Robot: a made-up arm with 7 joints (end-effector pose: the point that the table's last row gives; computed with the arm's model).
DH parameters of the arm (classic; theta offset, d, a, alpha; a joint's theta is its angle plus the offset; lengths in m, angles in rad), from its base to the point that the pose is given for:
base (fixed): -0.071 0 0 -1.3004
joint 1: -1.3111 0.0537 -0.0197 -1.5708
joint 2: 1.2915 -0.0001 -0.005 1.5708
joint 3: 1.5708 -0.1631 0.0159 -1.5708
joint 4: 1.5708 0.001 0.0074 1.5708
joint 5: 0 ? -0.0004 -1.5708
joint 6: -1.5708 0 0.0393 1.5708
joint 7: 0 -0.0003 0 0
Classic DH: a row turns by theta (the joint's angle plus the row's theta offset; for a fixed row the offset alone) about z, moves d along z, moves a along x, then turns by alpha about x.
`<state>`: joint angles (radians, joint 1 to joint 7).
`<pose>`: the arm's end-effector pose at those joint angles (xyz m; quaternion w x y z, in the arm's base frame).
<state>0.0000 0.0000 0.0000 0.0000 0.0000 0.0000 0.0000</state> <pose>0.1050 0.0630 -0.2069 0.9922 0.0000 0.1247 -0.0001</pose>
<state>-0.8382 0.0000 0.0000 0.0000 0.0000 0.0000 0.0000</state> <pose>0.2309 0.0148 -0.0655 0.9551 -0.0140 -0.2742 -0.1114</pose>
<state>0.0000 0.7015 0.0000 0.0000 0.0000 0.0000 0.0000</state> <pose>0.1159 0.1716 -0.1642 0.9318 0.3409 0.1171 -0.0429</pose>
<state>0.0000 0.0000 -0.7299 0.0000 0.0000 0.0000 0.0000</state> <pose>0.0678 -0.0392 -0.1975 0.9268 -0.0445 0.1165 -0.3542</pose>
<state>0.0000 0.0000 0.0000 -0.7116 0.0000 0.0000 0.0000</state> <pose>0.0999 0.0630 -0.1114 0.9735 0.0000 -0.2287 -0.0001</pose>
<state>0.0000 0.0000 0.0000 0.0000 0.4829 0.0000 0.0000</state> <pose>0.1050 0.0630 -0.2070 0.9634 0.2373 0.1211 -0.0299</pose>
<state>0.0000 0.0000 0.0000 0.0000 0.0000 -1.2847 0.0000</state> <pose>0.0873 0.0630 -0.1633 0.8691 0.0000 -0.4946 -0.0001</pose>
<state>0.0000 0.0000 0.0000 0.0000 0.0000 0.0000 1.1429</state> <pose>0.1050 0.0630 -0.2069 0.8346 0.0675 0.1049 0.5366</pose>
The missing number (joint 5, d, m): 0.0978
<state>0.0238 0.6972 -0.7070 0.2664 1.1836 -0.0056 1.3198</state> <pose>0.0475 0.1216 -0.2414 0.6823 0.6358 -0.3558 -0.0602</pose>
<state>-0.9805 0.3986 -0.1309 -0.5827 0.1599 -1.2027 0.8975</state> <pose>0.1370 0.0428 0.0015 0.3503 -0.3078 -0.8815 -0.0744</pose>
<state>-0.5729 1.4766 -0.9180 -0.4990 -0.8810 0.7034 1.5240</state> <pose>0.1307 0.1501 -0.1046 0.7641 0.5639 0.0880 0.3008</pose>
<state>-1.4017 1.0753 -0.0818 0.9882 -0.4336 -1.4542 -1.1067</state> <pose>0.2121 0.2033 0.0776 0.5545 0.6243 -0.4986 -0.2328</pose>
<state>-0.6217 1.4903 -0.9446 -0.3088 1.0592 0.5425 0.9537</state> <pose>0.1645 0.1633 -0.0747 0.3237 0.7963 -0.5075 0.0594</pose>
